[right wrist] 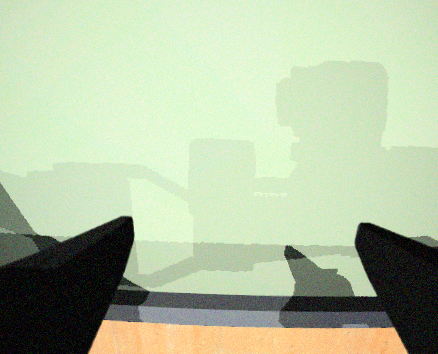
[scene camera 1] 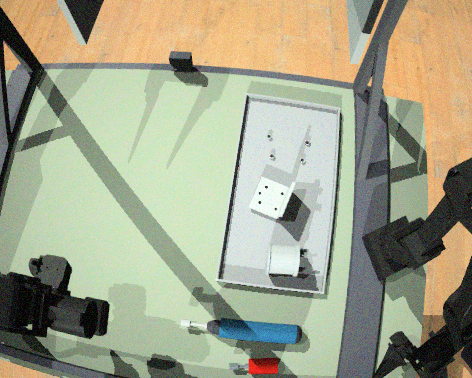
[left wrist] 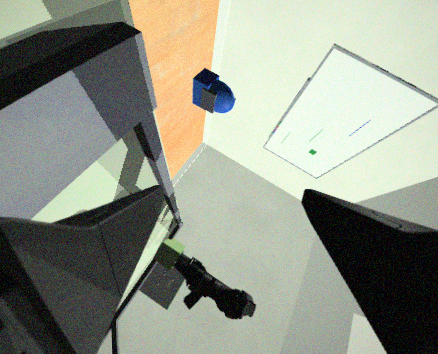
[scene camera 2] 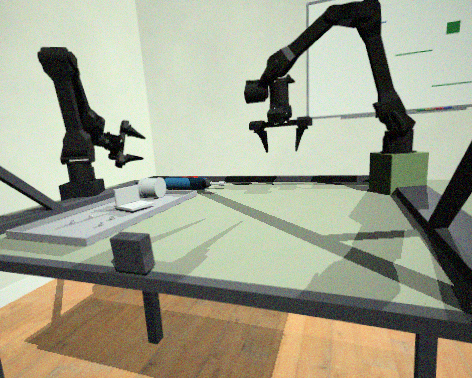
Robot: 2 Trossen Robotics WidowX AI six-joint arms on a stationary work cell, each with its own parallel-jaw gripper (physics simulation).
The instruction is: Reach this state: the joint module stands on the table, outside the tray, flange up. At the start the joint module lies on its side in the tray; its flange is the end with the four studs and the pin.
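Places are measured from the left arm's base along level axes (x right, y back, z down), in centimetres.
Pixels of known places: left gripper, fingertip midpoint: [left wrist: 234, 193] [scene camera 2: 144, 148]; right gripper, fingertip midpoint: [right wrist: 246, 230] [left wrist: 175, 263] [scene camera 2: 281, 152]; left arm's base at its link origin: [scene camera 1: 395, 246] [scene camera 2: 82, 181]; right arm's base at its link origin: [scene camera 2: 397, 152].
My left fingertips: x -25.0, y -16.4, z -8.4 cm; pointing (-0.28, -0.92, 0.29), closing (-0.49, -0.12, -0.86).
Note:
For each thing: its top centre in the pictures, then the offset to it from my left fingertips. "*": a spot on its surface instead.
- joint module at its top centre: [scene camera 1: 287, 257] [scene camera 2: 149, 177] dx +31.9, dy -5.3, dz +7.7 cm
- grey tray at a spot on its surface: [scene camera 1: 295, 117] * dx +60.6, dy +9.5, dz +14.0 cm
- blue-handled driver at a spot on its surface: [scene camera 1: 260, 331] * dx +20.3, dy -15.2, dz +10.3 cm
- red-bodied piece at its top centre: [scene camera 1: 253, 367] dx +13.7, dy -19.1, dz +11.1 cm
- dark block at its top centre: [scene camera 2: 130, 234] [scene camera 1: 179, 55] dx +83.1, dy -10.1, dz +8.7 cm
The joint module [scene camera 1: 284, 260] [scene camera 2: 152, 187], a white cylinder, lies on its side in the grey tray [scene camera 1: 295, 117] [scene camera 2: 50, 238]. In scene camera 1 it is near the tray's lower end, its studded flange facing right. My left gripper [scene camera 2: 143, 148] [left wrist: 234, 193] is open and empty, above the table's edge beyond the tray, pointing sideways. My right gripper [scene camera 2: 282, 150] [right wrist: 246, 230] is open and empty, high above the table and well away from the module; in scene camera 1 its arm is at the lower left. The module does not show in either wrist view.
A white angle bracket [scene camera 1: 269, 197] [scene camera 2: 132, 205] and several small screws [scene camera 1: 307, 143] share the tray. A blue-handled driver [scene camera 1: 260, 331] [scene camera 2: 185, 183] lies beside the tray's lower end, with a red-bodied piece [scene camera 1: 263, 366] below it. A dark block [scene camera 1: 181, 60] [scene camera 2: 132, 253] stands at the table's edge.

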